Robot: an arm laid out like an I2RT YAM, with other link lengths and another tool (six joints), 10 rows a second.
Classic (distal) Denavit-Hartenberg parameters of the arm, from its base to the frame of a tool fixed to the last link. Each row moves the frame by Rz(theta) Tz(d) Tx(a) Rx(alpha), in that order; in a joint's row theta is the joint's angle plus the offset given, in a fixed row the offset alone. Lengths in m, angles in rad.
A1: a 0.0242, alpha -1.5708, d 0.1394, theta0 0
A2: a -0.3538, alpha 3.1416, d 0, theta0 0
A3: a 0.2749, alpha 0, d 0, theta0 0.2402
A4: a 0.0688, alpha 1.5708, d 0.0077, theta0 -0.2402
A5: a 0, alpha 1.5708, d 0.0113, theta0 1.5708
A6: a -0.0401, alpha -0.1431, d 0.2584, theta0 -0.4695
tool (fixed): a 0, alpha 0, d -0.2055, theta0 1.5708
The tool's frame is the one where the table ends.
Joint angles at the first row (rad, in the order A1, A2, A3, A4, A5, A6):
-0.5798 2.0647 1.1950 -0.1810 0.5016 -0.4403
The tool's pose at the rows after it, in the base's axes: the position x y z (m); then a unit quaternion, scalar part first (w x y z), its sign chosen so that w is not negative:
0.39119 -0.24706 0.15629 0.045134 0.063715 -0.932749 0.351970
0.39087 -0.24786 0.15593 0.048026 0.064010 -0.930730 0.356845
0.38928 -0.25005 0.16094 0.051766 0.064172 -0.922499 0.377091
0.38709 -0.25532 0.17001 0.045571 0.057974 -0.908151 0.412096
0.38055 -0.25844 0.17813 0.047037 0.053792 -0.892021 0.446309
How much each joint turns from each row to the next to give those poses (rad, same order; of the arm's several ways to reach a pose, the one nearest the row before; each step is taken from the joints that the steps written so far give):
0.0000 -0.0015 0.0015 0.0000 0.0015 0.0031
-0.0001 0.0000 -0.0015 0.0061 0.0107 -0.0061
0.0001 -0.0153 -0.0077 0.0245 0.0337 -0.0244
-0.0046 -0.0275 -0.0214 0.0717 0.0414 -0.0383
-0.0046 -0.0338 -0.0353 0.0738 0.0476 -0.0476

